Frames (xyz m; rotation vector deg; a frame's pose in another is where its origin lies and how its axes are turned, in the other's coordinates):
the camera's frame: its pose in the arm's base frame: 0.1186 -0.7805 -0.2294 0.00 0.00 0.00
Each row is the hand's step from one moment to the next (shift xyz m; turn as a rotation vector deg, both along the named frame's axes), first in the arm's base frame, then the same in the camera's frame.
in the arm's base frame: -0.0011 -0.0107 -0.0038 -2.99 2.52 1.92
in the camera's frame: -0.0011 -0.0107 -0.0038 -2.99 2.52 1.92
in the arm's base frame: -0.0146 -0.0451 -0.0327 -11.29 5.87 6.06
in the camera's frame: -0.0146 -0.0451 -0.0327 -11.29 5.87 6.06
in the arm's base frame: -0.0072 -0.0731 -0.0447 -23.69 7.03 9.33
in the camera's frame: -0.0072 -0.0731 -0.0447 -23.69 7.03 9.33
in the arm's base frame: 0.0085 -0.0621 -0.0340 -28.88 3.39 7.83
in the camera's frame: 0.0085 -0.0621 -0.0340 -28.88 3.39 7.83
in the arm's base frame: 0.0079 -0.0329 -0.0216 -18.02 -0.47 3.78
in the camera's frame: 0.0079 -0.0329 -0.0216 -18.02 -0.47 3.78
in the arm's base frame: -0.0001 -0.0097 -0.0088 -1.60 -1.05 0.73
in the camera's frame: -0.0001 -0.0097 -0.0088 -1.60 -1.05 0.73
